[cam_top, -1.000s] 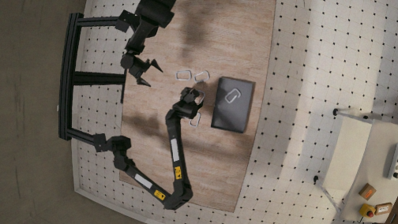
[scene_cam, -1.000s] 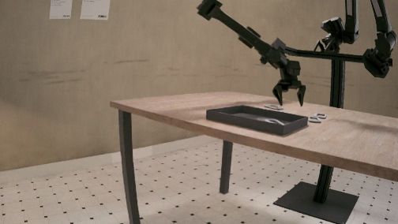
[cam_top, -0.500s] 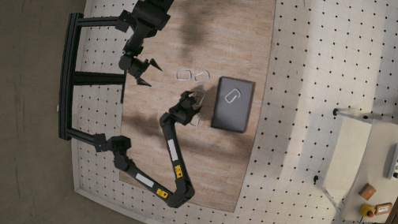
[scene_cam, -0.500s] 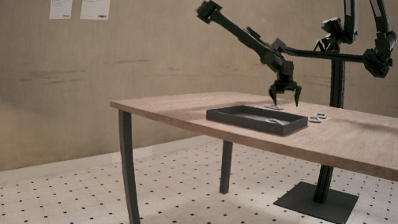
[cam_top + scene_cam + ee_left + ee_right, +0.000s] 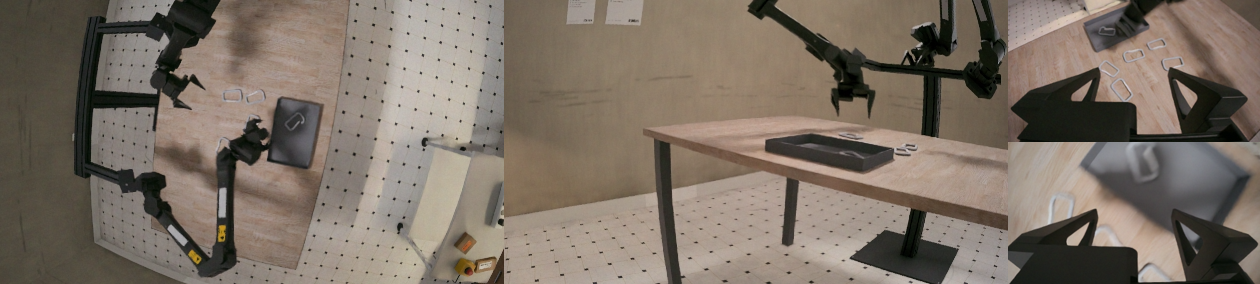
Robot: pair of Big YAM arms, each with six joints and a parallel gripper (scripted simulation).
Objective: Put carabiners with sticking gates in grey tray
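Right now my right hand is 10 cm short of the grey tray, 10 cm above it and 1 cm to the right of it.
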